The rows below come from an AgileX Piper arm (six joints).
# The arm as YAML. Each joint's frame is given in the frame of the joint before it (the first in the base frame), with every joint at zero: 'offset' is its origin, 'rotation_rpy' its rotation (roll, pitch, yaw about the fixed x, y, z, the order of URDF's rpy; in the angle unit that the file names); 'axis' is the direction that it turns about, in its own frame. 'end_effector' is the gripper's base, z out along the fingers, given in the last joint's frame.
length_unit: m
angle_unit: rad
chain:
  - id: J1
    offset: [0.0, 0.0, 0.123]
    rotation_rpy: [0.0, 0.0, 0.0]
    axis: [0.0, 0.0, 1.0]
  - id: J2
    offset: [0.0, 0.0, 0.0]
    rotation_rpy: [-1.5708, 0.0, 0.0]
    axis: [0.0, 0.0, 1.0]
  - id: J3
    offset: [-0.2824, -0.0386, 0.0]
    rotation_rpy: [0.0, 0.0, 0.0]
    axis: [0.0, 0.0, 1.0]
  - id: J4
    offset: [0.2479, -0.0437, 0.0]
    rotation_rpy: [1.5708, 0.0, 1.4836]
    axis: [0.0, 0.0, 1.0]
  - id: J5
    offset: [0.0, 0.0, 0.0]
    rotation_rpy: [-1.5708, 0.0, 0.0]
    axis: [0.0, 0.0, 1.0]
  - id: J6
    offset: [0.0, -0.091, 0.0]
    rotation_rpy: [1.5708, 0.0, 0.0]
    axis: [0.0, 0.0, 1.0]
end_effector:
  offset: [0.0, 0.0, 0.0]
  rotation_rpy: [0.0, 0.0, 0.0]
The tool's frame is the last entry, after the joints.
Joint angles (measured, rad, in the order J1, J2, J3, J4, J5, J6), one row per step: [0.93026 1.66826 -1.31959 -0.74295 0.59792 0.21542]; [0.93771 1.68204 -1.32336 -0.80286 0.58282 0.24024]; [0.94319 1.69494 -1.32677 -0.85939 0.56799 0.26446]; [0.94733 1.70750 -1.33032 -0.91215 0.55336 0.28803]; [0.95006 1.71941 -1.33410 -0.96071 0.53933 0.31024]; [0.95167 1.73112 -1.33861 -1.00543 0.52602 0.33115]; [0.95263 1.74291 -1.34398 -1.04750 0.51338 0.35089]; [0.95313 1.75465 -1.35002 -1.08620 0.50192 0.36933]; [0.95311 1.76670 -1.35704 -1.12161 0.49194 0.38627]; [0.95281 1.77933 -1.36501 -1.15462 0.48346 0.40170]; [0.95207 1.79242 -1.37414 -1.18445 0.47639 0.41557]
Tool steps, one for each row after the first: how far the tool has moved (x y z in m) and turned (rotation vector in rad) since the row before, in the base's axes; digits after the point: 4 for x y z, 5 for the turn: [0.0016 0.0046 -0.0014 -0.01404 -0.03655 0.01842]; [0.0017 0.0041 -0.0014 -0.01193 -0.03372 0.01735]; [0.0017 0.0039 -0.0014 -0.00980 -0.03056 0.01664]; [0.0018 0.0035 -0.0013 -0.00804 -0.02748 0.01557]; [0.0019 0.0033 -0.0012 -0.00658 -0.02474 0.01450]; [0.0020 0.0032 -0.0011 -0.00583 -0.02287 0.01400]; [0.0020 0.0031 -0.0011 -0.00516 -0.02052 0.01291]; [0.0021 0.0030 -0.0012 -0.00488 -0.01839 0.01144]; [0.0023 0.0030 -0.0013 -0.00533 -0.01692 0.01031]; [0.0024 0.0029 -0.0013 -0.00504 -0.01518 0.00872]
